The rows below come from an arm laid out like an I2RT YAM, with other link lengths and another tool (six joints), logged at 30 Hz.
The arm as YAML. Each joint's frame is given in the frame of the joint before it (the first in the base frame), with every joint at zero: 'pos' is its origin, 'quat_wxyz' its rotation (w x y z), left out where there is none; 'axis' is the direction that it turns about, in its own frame. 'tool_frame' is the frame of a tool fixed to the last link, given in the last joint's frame.
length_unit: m
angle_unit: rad
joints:
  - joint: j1
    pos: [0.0, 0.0, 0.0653]
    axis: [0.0, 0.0, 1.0]
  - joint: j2
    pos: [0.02, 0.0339, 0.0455]
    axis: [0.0, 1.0, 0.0]
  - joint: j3
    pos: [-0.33, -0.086, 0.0]
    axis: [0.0, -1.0, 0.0]
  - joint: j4
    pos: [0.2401, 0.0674, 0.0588]
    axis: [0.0, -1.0, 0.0]
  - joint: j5
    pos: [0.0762, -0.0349, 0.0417]
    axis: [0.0, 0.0, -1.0]
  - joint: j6
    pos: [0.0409, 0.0, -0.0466]
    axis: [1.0, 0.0, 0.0]
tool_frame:
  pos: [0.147, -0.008, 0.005]
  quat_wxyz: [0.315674, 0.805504, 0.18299, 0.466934]
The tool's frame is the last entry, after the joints.
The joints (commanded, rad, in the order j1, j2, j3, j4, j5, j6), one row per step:
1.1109 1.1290 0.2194 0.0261 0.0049 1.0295
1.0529 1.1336 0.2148 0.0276 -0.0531 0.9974
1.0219 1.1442 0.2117 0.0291 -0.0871 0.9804
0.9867 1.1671 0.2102 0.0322 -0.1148 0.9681
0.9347 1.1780 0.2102 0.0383 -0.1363 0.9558
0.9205 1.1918 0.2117 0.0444 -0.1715 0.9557
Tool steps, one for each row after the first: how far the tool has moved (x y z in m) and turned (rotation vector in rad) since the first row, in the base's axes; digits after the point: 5 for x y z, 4 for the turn. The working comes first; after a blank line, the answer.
Tool pose at each row, in the base's axes (x y z in m, rotation vector in rad; the steps are taken from these numbers as rounded here):
0.12942 0.19612 0.04579 -2.6453 -1.2361 -0.0865
0.13056 0.19248 0.04342 -2.6313 -1.2309 -0.0559
0.13027 0.19033 0.04055 -2.6246 -1.2296 -0.0290
0.13168 0.18710 0.03600 -2.6306 -1.2138 0.0053
0.13825 0.18269 0.03496 -2.6423 -1.1710 0.0113
0.13585 0.18502 0.03406 -2.6198 -1.1681 0.0400

0.00114 -0.00364 -0.00237 0.0054 0.0251 0.0036
0.00085 -0.00579 -0.00524 0.0041 0.0444 0.0069
0.00226 -0.00902 -0.00979 -0.0048 0.0674 -0.0019
0.00883 -0.01343 -0.01083 -0.0008 0.0774 -0.0311
0.00643 -0.01110 -0.01173 0.0105 0.1038 -0.0238

